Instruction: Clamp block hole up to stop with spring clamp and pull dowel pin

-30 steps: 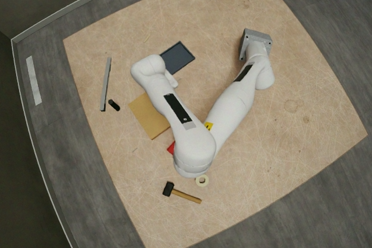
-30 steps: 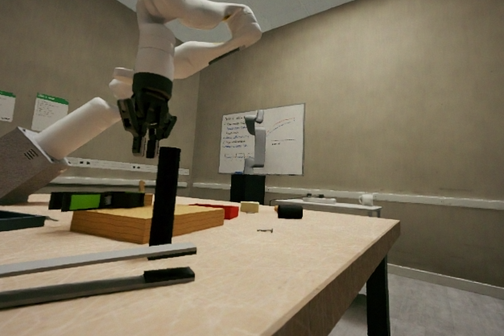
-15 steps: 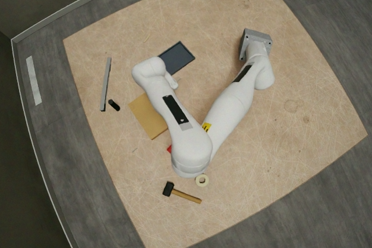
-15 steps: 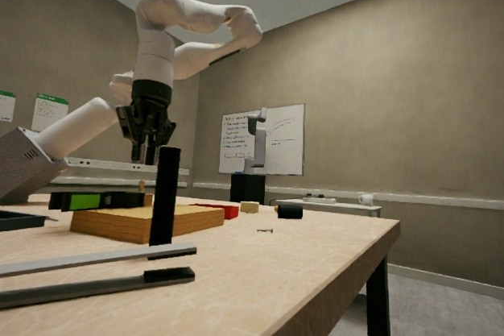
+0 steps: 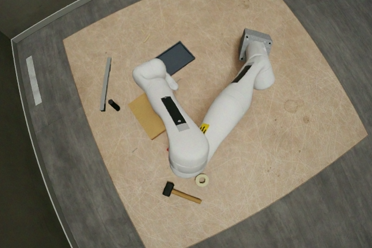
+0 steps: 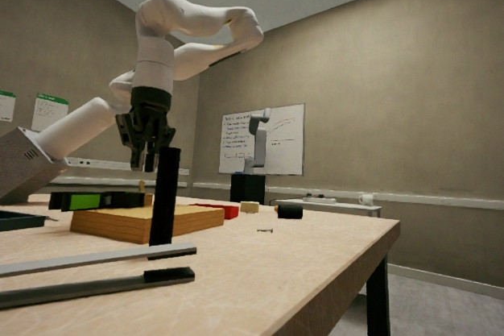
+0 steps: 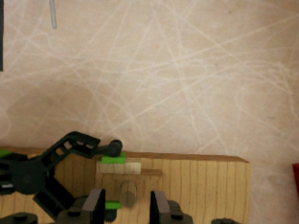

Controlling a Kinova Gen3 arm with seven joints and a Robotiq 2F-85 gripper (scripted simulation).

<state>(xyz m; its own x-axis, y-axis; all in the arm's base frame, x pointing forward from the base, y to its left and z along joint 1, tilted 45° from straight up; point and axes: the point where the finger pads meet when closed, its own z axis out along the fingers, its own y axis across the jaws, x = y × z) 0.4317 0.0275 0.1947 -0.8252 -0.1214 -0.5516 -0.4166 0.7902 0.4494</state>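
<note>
Now: hand 60 mm above the dowel pin. From my hand the other things lie so: wooden bench board 90 mm below, 50 mm ahead, 20 mm to the left; small wooden block 70 mm below; red block 190 mm to the left, 110 mm below, 50 mm behind.
</note>
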